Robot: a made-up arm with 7 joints. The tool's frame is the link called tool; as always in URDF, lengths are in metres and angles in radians.
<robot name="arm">
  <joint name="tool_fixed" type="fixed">
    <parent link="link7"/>
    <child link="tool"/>
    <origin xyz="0 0 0" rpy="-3.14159 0 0"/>
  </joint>
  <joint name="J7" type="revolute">
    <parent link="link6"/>
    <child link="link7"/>
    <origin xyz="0.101 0 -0.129" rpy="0 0 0"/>
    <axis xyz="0 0.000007 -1"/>
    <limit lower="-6.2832" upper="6.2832" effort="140" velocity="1.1"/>
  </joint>
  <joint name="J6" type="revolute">
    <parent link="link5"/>
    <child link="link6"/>
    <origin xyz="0 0 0" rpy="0 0 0"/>
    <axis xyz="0 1 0.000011"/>
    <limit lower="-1.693" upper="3.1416" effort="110" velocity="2.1"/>
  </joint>
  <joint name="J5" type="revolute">
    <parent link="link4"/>
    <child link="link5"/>
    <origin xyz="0.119 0 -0.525" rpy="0 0 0"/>
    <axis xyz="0 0.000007 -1"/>
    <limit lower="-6.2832" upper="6.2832" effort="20" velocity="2.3"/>
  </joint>
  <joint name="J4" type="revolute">
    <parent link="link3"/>
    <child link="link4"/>
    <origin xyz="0.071 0 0" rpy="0 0 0"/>
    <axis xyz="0 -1 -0.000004"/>
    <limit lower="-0.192" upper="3.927" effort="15" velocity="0.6"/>
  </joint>
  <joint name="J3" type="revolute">
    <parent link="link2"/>
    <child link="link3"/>
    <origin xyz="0 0 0.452" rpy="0 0 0"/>
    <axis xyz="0 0 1"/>
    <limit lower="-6.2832" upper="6.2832" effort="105" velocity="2.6"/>
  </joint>
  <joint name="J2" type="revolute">
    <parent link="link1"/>
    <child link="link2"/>
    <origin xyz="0 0 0" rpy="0 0 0"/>
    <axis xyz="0 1 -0.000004"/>
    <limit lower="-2.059" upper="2.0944" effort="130" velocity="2.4"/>
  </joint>
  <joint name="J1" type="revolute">
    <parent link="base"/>
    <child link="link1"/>
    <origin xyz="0 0 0.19" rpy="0 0 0"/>
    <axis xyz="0 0 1"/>
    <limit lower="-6.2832" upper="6.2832" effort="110" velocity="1.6"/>
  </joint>
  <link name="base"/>
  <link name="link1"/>
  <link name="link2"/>
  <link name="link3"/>
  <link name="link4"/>
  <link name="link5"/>
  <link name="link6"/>
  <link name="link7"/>
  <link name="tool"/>
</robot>
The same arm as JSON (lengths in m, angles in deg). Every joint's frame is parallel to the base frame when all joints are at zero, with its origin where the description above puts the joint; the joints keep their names.
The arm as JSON. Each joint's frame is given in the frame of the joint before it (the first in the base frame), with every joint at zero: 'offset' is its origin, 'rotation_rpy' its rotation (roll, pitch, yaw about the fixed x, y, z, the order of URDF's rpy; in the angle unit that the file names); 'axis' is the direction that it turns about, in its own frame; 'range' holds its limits. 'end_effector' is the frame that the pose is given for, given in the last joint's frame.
{"length_unit": "m", "angle_unit": "deg", "chain": [
  {"id": "J1", "offset": [0.0, 0.0, 0.19], "rotation_rpy": [0.0, 0.0, 0.0], "axis": [0.0, 0.0, 1.0], "range": [-360.0, 360.0]},
  {"id": "J2", "offset": [0.0, 0.0, 0.0], "rotation_rpy": [0.0, 0.0, 0.0], "axis": [0.0, 1.0, 0.0], "range": [-117.97, 120.0]},
  {"id": "J3", "offset": [0.0, 0.0, 0.452], "rotation_rpy": [0.0, 0.0, 0.0], "axis": [0.0, 0.0, 1.0], "range": [-360.0, 360.0]},
  {"id": "J4", "offset": [0.071, 0.0, 0.0], "rotation_rpy": [0.0, 0.0, 0.0], "axis": [0.0, -1.0, 0.0], "range": [-11.0, 225.0]},
  {"id": "J5", "offset": [0.119, 0.0, -0.525], "rotation_rpy": [0.0, 0.0, 0.0], "axis": [0.0, 0.0, -1.0], "range": [-360.0, 360.0]},
  {"id": "J6", "offset": [0.0, 0.0, 0.0], "rotation_rpy": [0.0, 0.0, 0.0], "axis": [0.0, 1.0, 0.0], "range": [-97.0, 180.0]},
  {"id": "J7", "offset": [0.101, 0.0, -0.129], "rotation_rpy": [0.0, 0.0, 0.0], "axis": [0.0, 0.0, -1.0], "range": [-360.0, 360.0]}
], "end_effector": {"offset": [0.0, 0.0, 0.0], "rotation_rpy": [-180.0, 0.0, 0.0]}}

